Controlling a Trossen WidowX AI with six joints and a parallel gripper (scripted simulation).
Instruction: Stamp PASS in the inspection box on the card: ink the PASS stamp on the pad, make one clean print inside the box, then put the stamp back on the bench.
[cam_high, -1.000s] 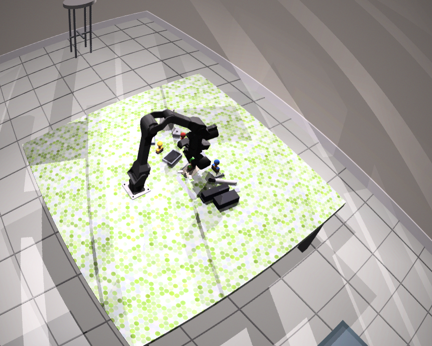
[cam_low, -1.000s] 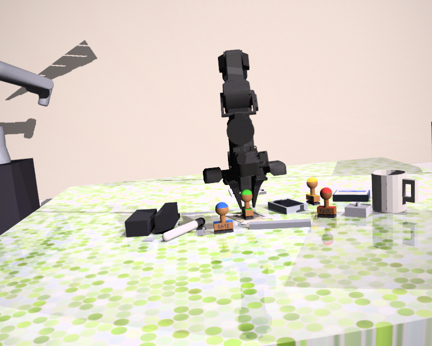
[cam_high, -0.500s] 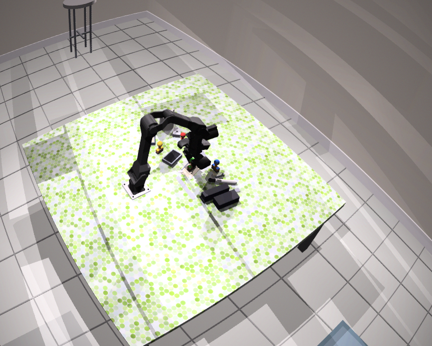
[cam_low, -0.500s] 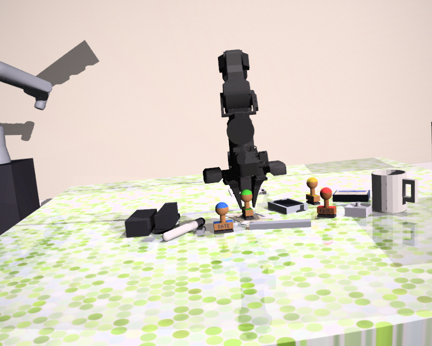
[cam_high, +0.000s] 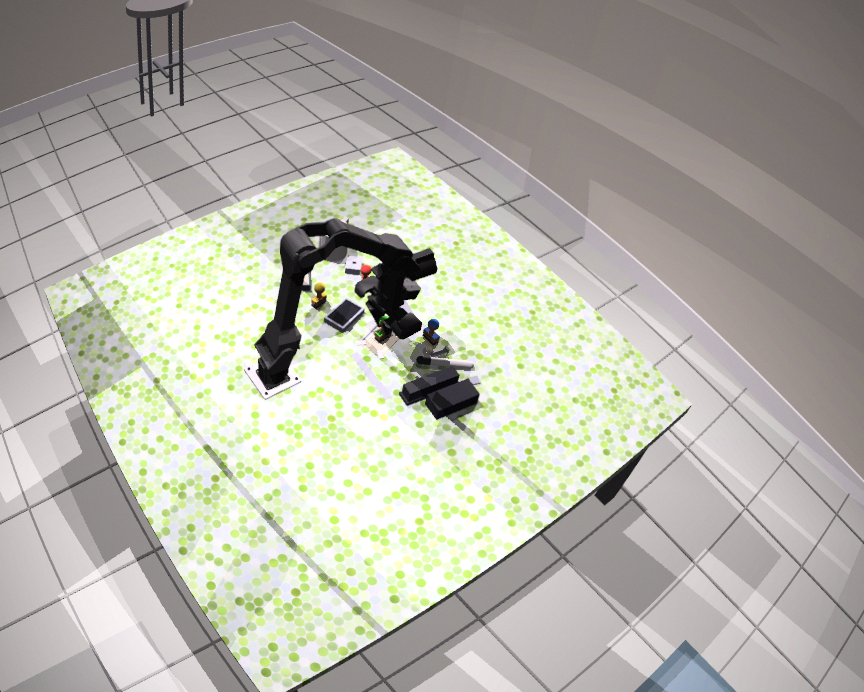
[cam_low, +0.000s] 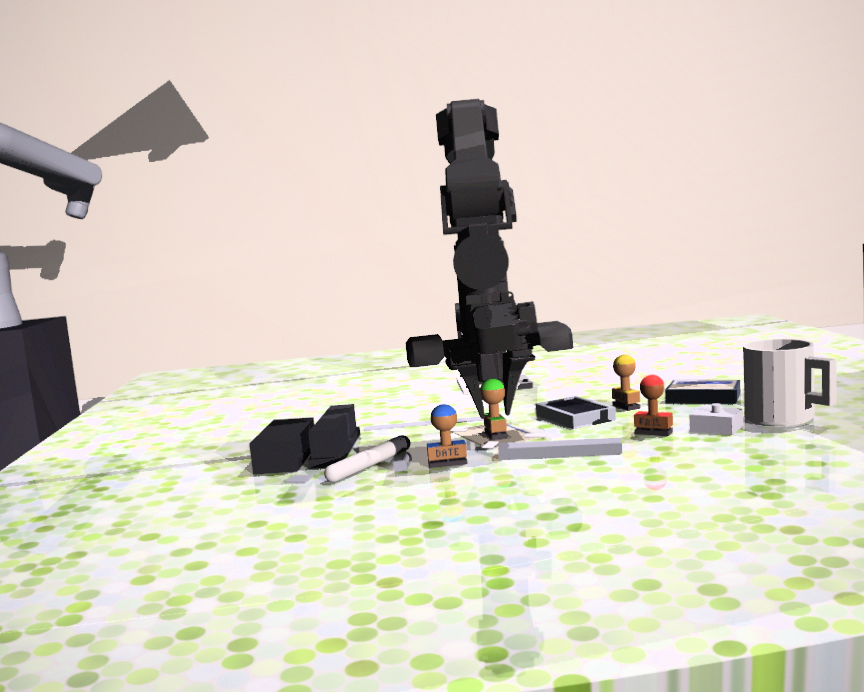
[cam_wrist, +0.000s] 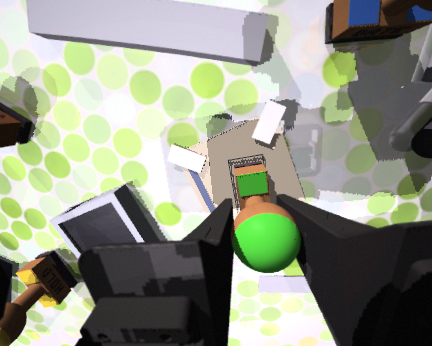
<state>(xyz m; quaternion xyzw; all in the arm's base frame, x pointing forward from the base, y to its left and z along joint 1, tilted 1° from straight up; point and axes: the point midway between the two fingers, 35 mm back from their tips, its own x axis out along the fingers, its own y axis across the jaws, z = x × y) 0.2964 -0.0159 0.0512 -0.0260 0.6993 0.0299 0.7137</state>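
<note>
The green-knobbed pass stamp lies right at my gripper tip. From my gripper tip the other things lie so: ink pad: 5 cm behind, 10 cm to the left, 2 cm below; then blue date stamp: 10 cm ahead, 6 cm to the right; then beige card: 1 cm behind, 3 cm below.
</note>
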